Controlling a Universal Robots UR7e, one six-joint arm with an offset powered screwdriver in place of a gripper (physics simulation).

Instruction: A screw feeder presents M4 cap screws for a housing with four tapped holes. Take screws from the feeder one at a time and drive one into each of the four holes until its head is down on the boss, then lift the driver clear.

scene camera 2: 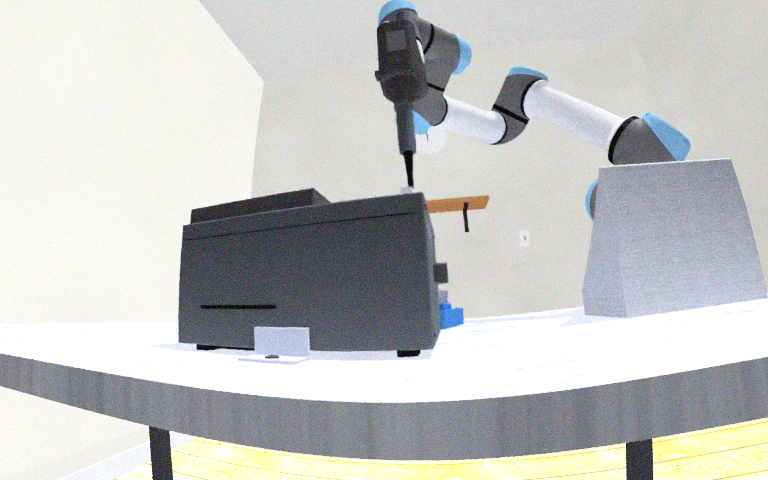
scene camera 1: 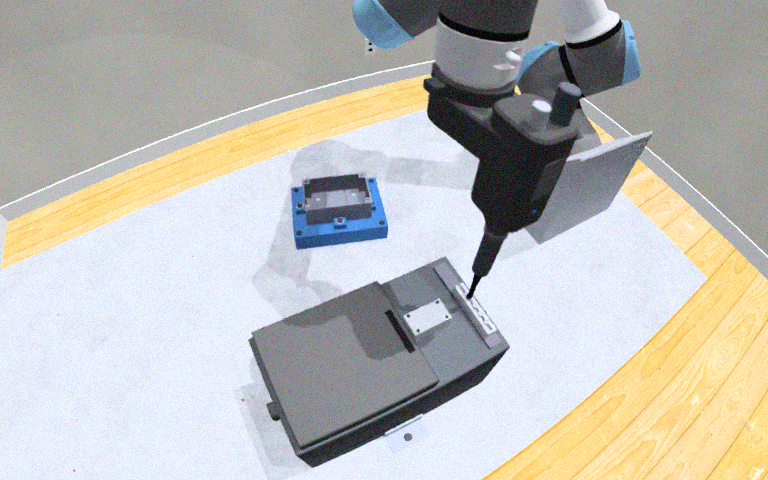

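Note:
The screwdriver, my gripper (scene camera 1: 469, 296) (scene camera 2: 410, 185), points down with its thin black bit at the white slotted rail (scene camera 1: 483, 318) (scene camera 2: 407, 190) on the feeder's end. The tip is at the rail's end nearer the housing; whether a screw is on it is too small to tell. The dark grey screw feeder (scene camera 1: 345, 362) (scene camera 2: 305, 277) stands on the table. The grey open-topped housing (scene camera 1: 339, 212) sits upright in a blue fixture (scene camera 1: 339, 238) (scene camera 2: 451, 318), apart from the driver. Its corner holes are small, and no screw heads can be made out. In scene camera 2 the feeder mostly hides the housing.
A white plate with small dark holes (scene camera 1: 427, 318) lies on the feeder's top. A small bracket (scene camera 2: 281, 339) with a dark disc (scene camera 1: 407, 436) stands beside the feeder. The grey robot pedestal (scene camera 1: 600, 192) (scene camera 2: 679, 237) stands beyond the driver. The feeder's raised cover (scene camera 1: 339, 350) is beside the plate.

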